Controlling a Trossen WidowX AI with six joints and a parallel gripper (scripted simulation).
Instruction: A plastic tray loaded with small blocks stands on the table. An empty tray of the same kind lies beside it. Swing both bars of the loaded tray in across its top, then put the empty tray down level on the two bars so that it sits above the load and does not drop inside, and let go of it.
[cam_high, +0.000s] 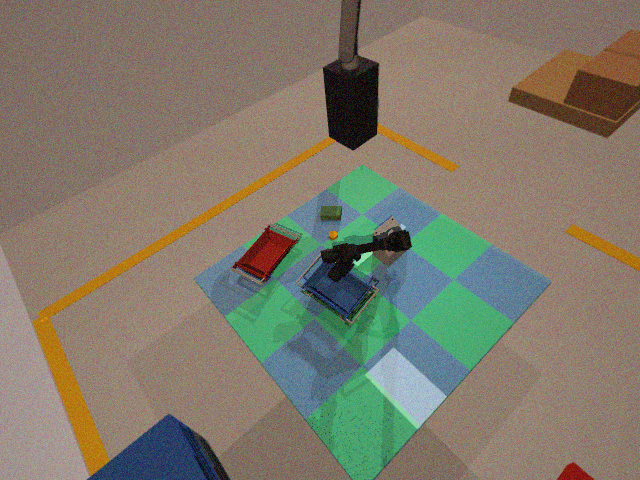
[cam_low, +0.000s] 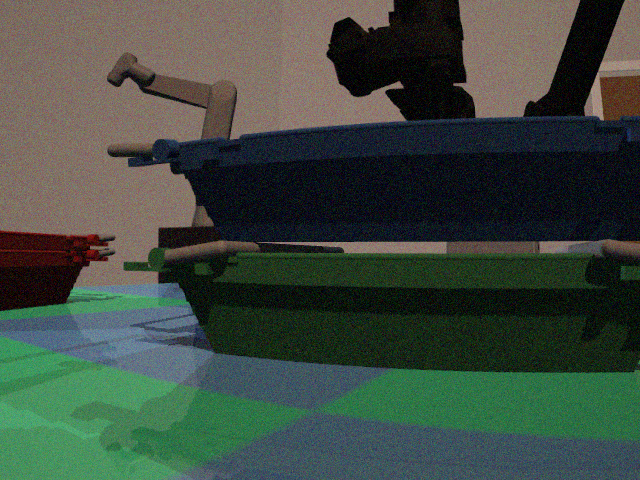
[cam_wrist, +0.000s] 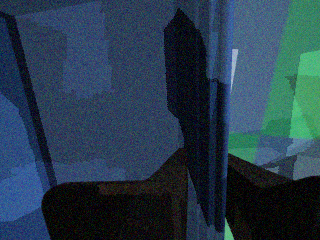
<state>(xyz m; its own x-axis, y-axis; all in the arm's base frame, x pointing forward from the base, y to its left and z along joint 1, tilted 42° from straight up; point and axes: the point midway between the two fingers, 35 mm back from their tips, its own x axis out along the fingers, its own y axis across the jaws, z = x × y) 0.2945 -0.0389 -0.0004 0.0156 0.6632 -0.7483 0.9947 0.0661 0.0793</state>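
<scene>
The blue tray is 8 cm ahead of my gripper tip, 2 cm to the left of it and 1 cm above it. The rest, counted from my gripper tip: orange piece 20 cm behind, 30 cm to the right, 10 cm below; then small green block 30 cm behind, 42 cm to the right, 9 cm below.
</scene>
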